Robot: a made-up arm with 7 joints. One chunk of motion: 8 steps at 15 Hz.
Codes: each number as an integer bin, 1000 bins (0 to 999) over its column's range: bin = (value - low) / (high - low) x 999, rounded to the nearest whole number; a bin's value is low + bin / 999 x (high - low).
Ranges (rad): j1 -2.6..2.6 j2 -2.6..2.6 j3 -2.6..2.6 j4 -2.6..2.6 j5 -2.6..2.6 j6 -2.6..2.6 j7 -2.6..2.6
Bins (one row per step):
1: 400 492 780 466 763 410 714
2: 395 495 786 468 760 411 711
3: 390 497 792 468 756 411 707
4: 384 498 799 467 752 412 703
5: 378 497 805 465 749 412 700
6: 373 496 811 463 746 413 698
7: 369 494 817 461 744 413 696
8: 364 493 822 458 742 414 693
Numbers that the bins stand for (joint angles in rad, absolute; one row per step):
1: -0.5179 -0.0390 1.4601 -0.1744 1.3716 -0.4659 1.1165
2: -0.5439 -0.0234 1.4913 -0.1640 1.3560 -0.4607 1.1009
3: -0.5700 -0.0130 1.5225 -0.1640 1.3351 -0.4607 1.0801
4: -0.6012 -0.0078 1.5590 -0.1692 1.3143 -0.4555 1.0593
5: -0.6324 -0.0130 1.5902 -0.1796 1.2987 -0.4555 1.0436
6: -0.6585 -0.0182 1.6214 -0.1900 1.2831 -0.4503 1.0332
7: -0.6793 -0.0286 1.6527 -0.2004 1.2727 -0.4503 1.0228
8: -0.7053 -0.0338 1.6787 -0.2160 1.2623 -0.4450 1.0072

